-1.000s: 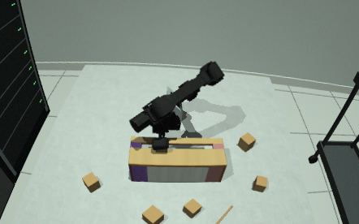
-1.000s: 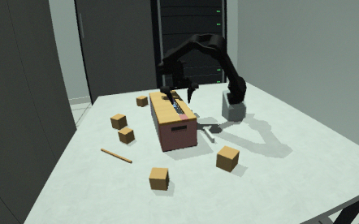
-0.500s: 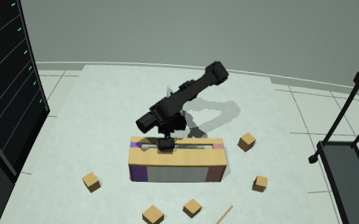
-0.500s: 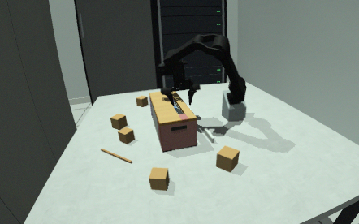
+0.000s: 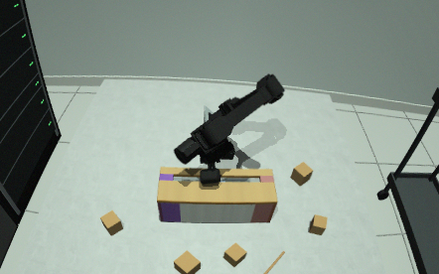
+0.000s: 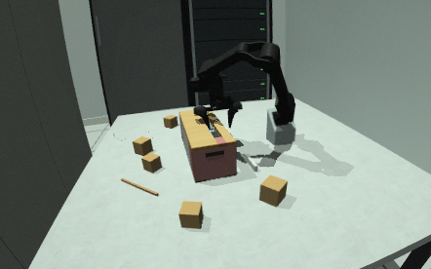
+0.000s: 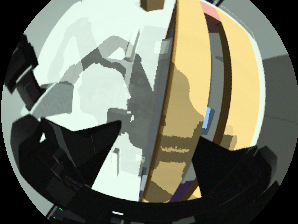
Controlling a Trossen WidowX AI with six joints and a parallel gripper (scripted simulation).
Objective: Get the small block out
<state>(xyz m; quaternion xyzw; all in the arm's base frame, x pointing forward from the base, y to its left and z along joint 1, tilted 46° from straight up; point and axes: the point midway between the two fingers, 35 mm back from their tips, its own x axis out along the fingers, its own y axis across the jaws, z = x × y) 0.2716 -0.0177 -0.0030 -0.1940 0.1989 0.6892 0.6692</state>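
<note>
The blue block is 5 cm ahead of my gripper tip and 2 cm to the left of it. Round my gripper tip: box: 3 cm below, 3 cm ahead, 1 cm to the left; then thin wooden stick: 34 cm ahead, 17 cm to the left, 9 cm below.
</note>
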